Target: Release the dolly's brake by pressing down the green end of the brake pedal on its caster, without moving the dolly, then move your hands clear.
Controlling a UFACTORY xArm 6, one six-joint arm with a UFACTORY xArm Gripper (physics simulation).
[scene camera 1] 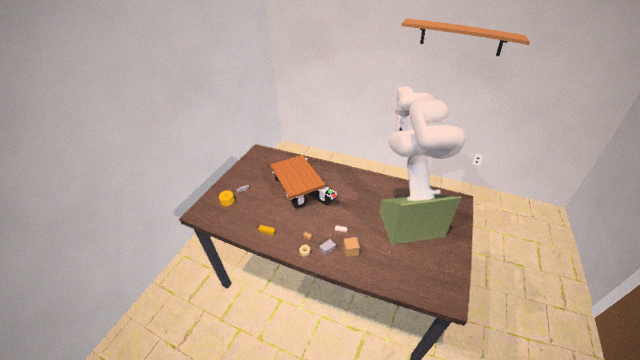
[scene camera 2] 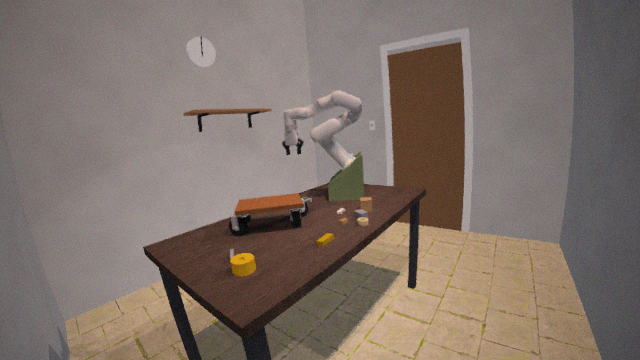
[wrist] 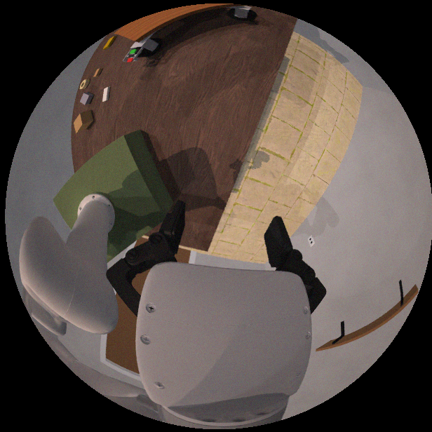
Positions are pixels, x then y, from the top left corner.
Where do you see a dolly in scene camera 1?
297,177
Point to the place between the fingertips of the gripper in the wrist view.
At 228,219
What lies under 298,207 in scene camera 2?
A dolly.
